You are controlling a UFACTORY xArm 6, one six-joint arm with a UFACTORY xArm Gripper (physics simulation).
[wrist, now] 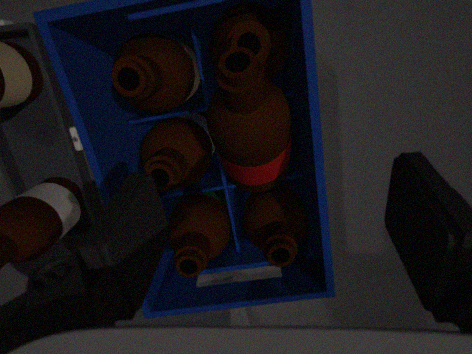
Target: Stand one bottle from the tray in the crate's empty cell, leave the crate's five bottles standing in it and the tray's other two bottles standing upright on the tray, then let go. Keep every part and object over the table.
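Places are measured from the arm's base along level axes (x ahead, y left, z up), in metres.
Where they show: gripper, fingertip midpoint: (268, 195).
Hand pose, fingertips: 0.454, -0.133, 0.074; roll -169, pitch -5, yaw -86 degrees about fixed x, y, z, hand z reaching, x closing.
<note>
Things, the pixels of their top centre, and the offset from my fingertips, as dx, dy, dz. "spot": a spot on its surface instead.
- blue crate at a spot on its surface: (317, 125) spot: -0.001, -0.045, -0.128
- upper right bottle at its top centre: (248, 45) +0.057, +0.005, -0.140
- grey tray at a spot on its surface: (54, 82) spot: +0.028, +0.245, -0.288
- cream-label bottle at a spot on its surface: (17, 75) spot: +0.039, +0.263, -0.252
- white-label bottle at a spot on its surface: (62, 205) spot: -0.120, +0.248, -0.246
- small white tag at a spot on its surface: (75, 139) spot: -0.044, +0.236, -0.288
The blue crate (317, 125) fills the middle of the wrist view, with a bottle in each of its six cells. The bottle with a red band (257, 172) is in the right middle cell. It looks tilted: its neck leans up the view over the upper right bottle (220, 37), and its side and band show. Its base is partly hidden. The other crate bottles look upright. The grey tray (54, 82) is at the left, with a cream-label bottle (17, 75) and a white-label bottle (62, 205) that appear upright. My gripper (268, 195) is wide open and empty, its fingers apart on either side of the lower crate.
The crate's dividers (227, 205) stand between the bottles. A pale strip (240, 276) is on its lower end, and a small white tag (75, 139) is by its left wall. The left finger overlaps the crate's left edge near the tray. Grey surface lies to the right.
</note>
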